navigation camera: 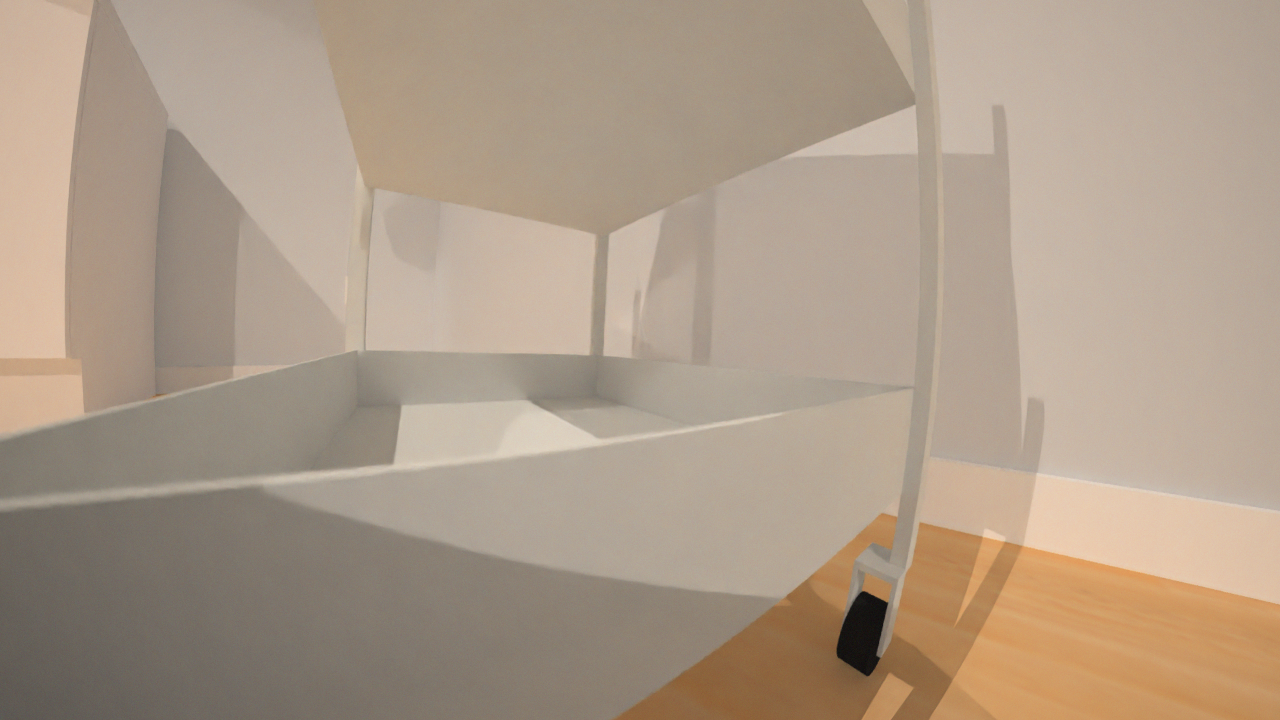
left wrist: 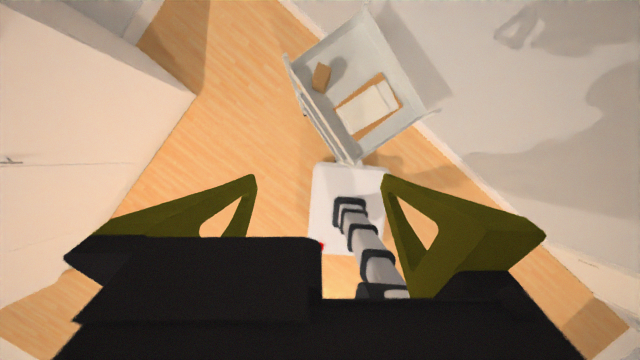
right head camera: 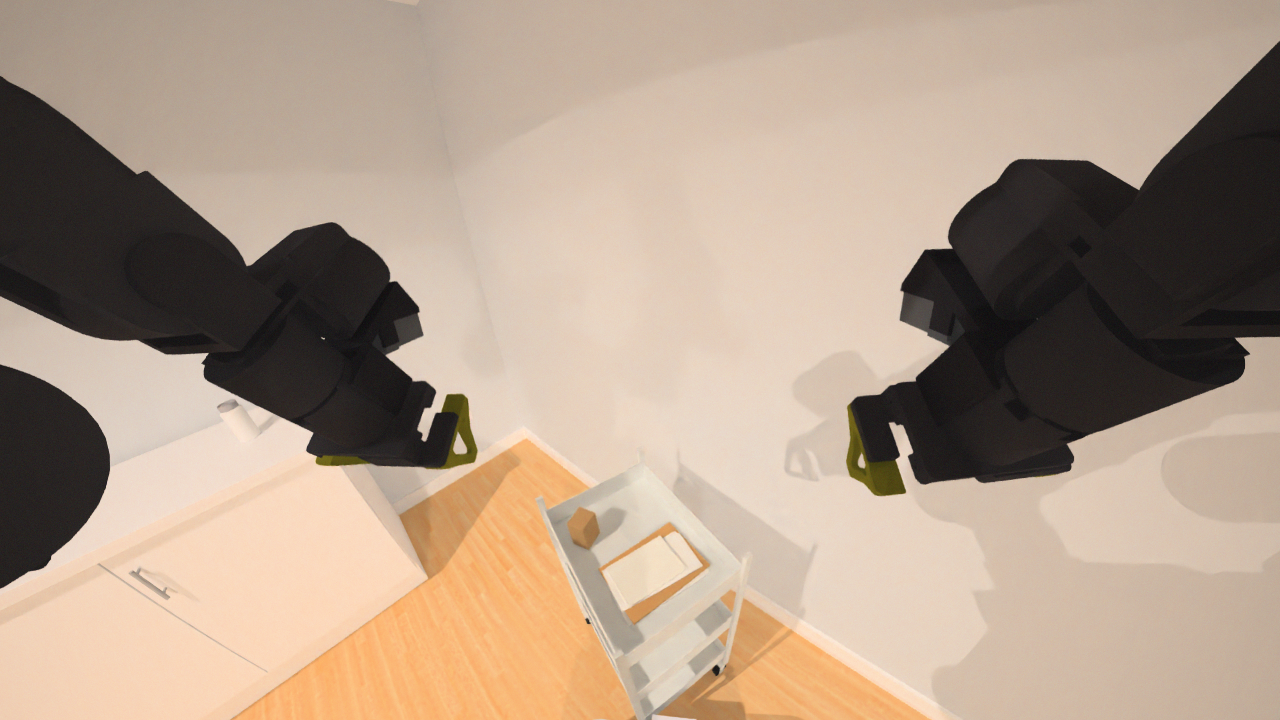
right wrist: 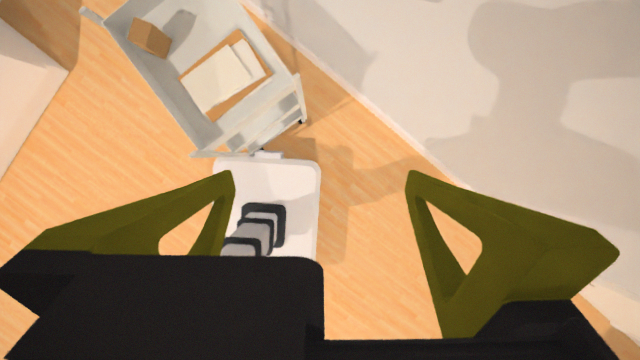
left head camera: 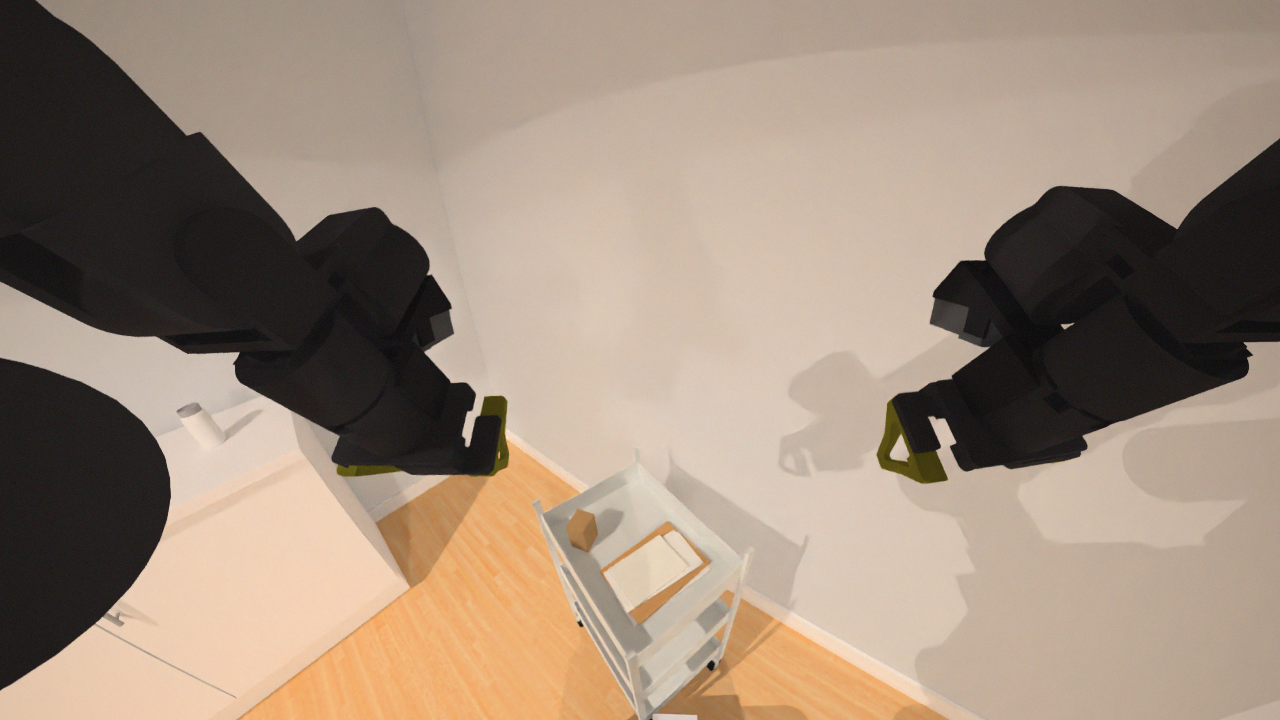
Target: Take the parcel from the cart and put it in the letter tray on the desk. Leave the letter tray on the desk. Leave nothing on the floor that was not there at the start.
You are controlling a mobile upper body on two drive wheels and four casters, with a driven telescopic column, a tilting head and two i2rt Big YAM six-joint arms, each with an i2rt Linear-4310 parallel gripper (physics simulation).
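Places are measured from the left arm's base along level axes (x ahead, y left, z up), in centimetres.
Pixels of known places: left gripper, fingertip midpoint: [left wrist: 319,180] [right head camera: 435,456] [left head camera: 461,462]; right gripper, fingertip midpoint: [right head camera: 901,464] [right wrist: 320,179] [left head camera: 924,455].
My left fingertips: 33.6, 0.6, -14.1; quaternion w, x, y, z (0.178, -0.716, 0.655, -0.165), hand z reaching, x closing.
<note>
For each thing: its top centre in the pictures, then the offset to it from my left fingertips, as dx, dy, dz. "*": a spot on its surface instead.
- small brown box at its top centre: [left head camera: 580,520] [right head camera: 580,518] [right wrist: 139,31] [left wrist: 321,73] +30.4, +1.6, -51.7
- flat brown item at a spot on its surface: [right head camera: 651,606] [left head camera: 655,605] [right wrist: 225,108] [left wrist: 366,132] * +13.4, -18.1, -59.7
- white cabinet at a spot on its surface: [left head camera: 268,555] * +16.4, +105.3, -66.3
- white cylinder at its top centre: [left head camera: 187,407] [right head camera: 226,403] +33.7, +127.6, -21.1
The cart [left head camera: 687,617] [right head camera: 684,619] [left wrist: 387,137] [right wrist: 260,107] [navigation camera: 537,519] stands close ahead of the base, low in the head views. On its top shelf a small brown box [left head camera: 582,529] [right head camera: 583,527] [left wrist: 321,77] [right wrist: 149,38], which looks like the parcel, stands near a corner. Beside it lies a flat brown item [left head camera: 653,607] [right head camera: 651,606] [left wrist: 361,132] [right wrist: 218,112] with cream papers on top. My left gripper [left wrist: 319,180] and my right gripper [right wrist: 320,179] are open and empty, well above the cart. The desk and the letter tray do not show.
A white cabinet [left head camera: 268,555] [right head camera: 295,555] stands at the left, with a white cylinder [left head camera: 201,426] [right head camera: 238,420] on top. A wall [left head camera: 626,268] runs behind the cart. My white base [left wrist: 327,200] [right wrist: 300,190] is right at the cart's near corner.
</note>
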